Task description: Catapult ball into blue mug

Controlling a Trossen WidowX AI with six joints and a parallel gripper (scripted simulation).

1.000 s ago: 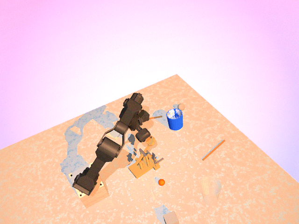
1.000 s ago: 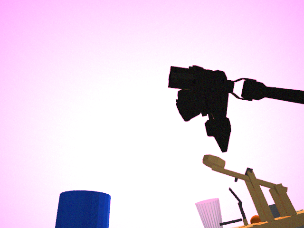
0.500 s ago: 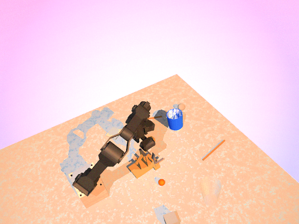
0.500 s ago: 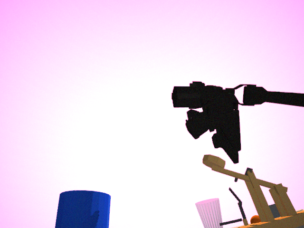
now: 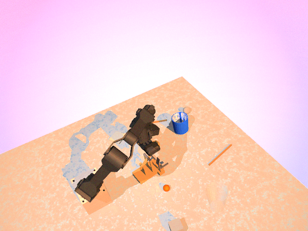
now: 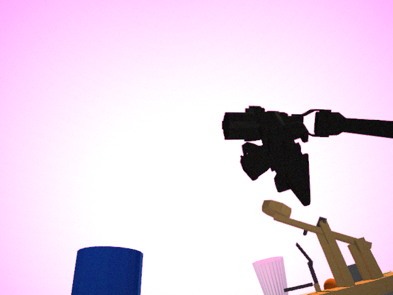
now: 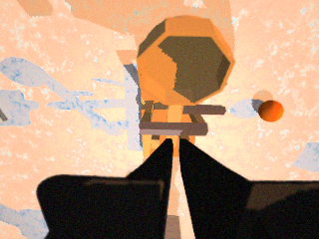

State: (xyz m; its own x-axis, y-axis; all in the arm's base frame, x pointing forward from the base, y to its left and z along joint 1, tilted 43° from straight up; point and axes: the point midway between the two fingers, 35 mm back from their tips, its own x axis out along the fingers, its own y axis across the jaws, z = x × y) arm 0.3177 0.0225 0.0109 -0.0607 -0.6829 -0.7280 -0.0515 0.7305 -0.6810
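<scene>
My gripper tip is now 10 mm short of the wooden catapult, 20 mm to the left of it and 70 mm above it. From my gripper tip the other things lie so: blue mug 280 mm ahead, 130 mm to the left, 110 mm below; then small box 80 mm behind, 340 mm to the right, 120 mm below; then orange ball 150 mm to the right, 120 mm below.
</scene>
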